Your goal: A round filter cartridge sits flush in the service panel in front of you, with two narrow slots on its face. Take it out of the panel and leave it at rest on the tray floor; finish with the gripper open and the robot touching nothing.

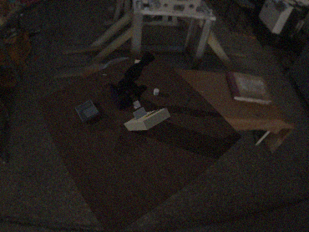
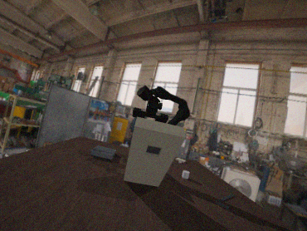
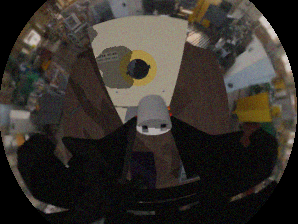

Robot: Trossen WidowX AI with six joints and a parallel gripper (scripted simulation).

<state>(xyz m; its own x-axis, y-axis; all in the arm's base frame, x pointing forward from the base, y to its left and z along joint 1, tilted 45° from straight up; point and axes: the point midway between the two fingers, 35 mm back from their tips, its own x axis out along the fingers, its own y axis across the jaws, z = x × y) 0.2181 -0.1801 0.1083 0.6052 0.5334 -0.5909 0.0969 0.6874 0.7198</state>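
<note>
Right now my gripper tip is 350 mm past the blue-grey tray, 220 mm to the left of it and 260 mm above it. Also, from my gripper tip: round cartridge right at my gripper tip; service panel 70 mm ahead, 20 mm to the left, 110 mm below.
</note>
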